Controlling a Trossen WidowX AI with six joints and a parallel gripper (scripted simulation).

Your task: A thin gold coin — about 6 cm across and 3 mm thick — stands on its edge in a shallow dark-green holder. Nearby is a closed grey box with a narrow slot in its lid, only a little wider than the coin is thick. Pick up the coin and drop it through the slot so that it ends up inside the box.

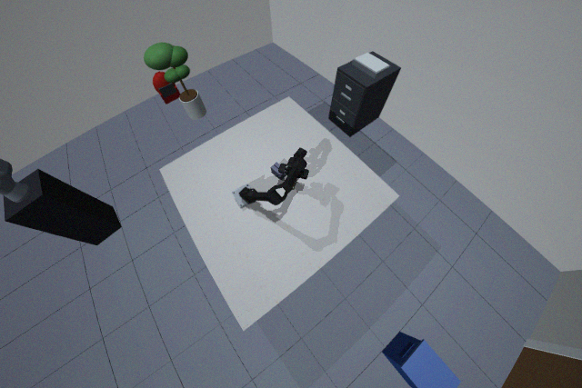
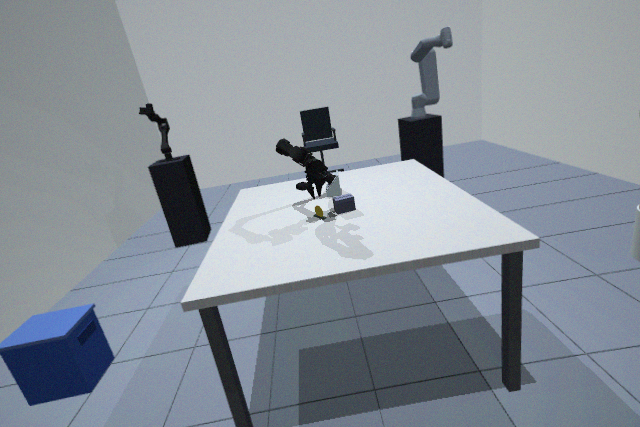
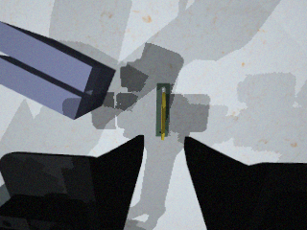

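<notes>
The thin gold coin lies 80 mm below my gripper tip.
</notes>
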